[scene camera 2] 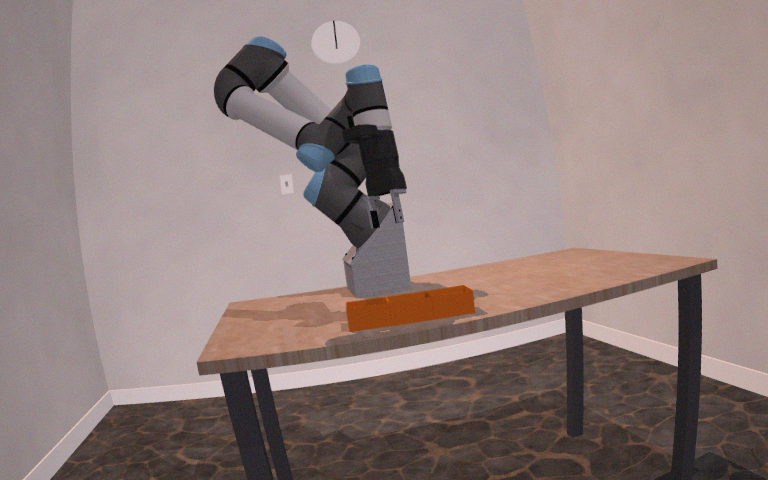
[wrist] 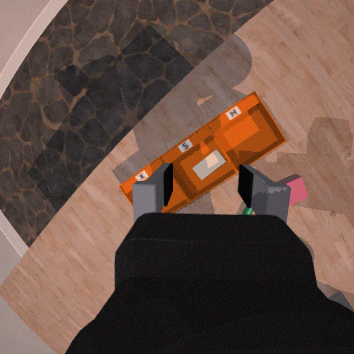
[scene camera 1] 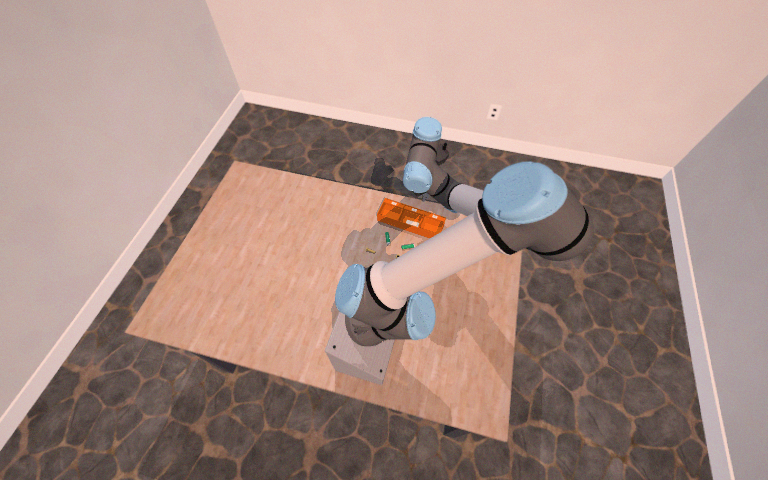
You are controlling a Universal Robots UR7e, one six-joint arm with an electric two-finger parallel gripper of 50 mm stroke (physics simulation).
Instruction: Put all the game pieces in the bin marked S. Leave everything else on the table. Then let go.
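Places are measured from the arm's base along level axes (x back, y right, z up), in metres.
Pixels of known places: gripper, fingertip midpoint: [scene camera 2: 387, 225] [wrist: 205, 177] [scene camera 1: 420, 193].
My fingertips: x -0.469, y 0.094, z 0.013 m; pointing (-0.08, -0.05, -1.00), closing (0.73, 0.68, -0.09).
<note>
Behind a point stands the place of what it marks.
An orange bin unit [scene camera 1: 421, 229] @[x -0.424, y 0.119, z -0.140 m] [scene camera 2: 368, 316] @[x -0.499, y 0.165, z -0.155 m] [wrist: 268, 125] @[x -0.436, y 0.192, z -0.173 m] has three compartments in a row, marked X, S and H in the wrist view. A pale domino-like game piece [scene camera 1: 412, 223] @[x -0.463, y 0.081, z -0.167 m] [wrist: 209, 165] @[x -0.459, y 0.081, z -0.167 m] lies flat inside the middle compartment, marked S. My gripper [scene camera 2: 386, 217] @[x -0.470, y 0.094, z 0.013 m] [wrist: 205, 177] @[x -0.470, y 0.094, z 0.013 m] is open and empty, above the bin unit and clear of it; the fingers show on either side of the S compartment's near wall in the wrist view. The gripper's fingers are hidden in scene camera 1.
Two green cylinders, one upright in the picture [scene camera 1: 387, 238] @[x -0.379, y -0.003, z -0.168 m] and one crosswise [scene camera 1: 407, 246] @[x -0.357, y 0.077, z -0.168 m], lie on the table [scene camera 1: 237, 254] @[x -0.217, y -0.543, z -0.181 m] near the bin unit. A small yellow object [scene camera 1: 369, 250] @[x -0.318, y -0.060, z -0.173 m] lies by them. A pink block [wrist: 298, 190] @[x -0.324, y 0.156, z -0.171 m] is right of the gripper in the wrist view.
</note>
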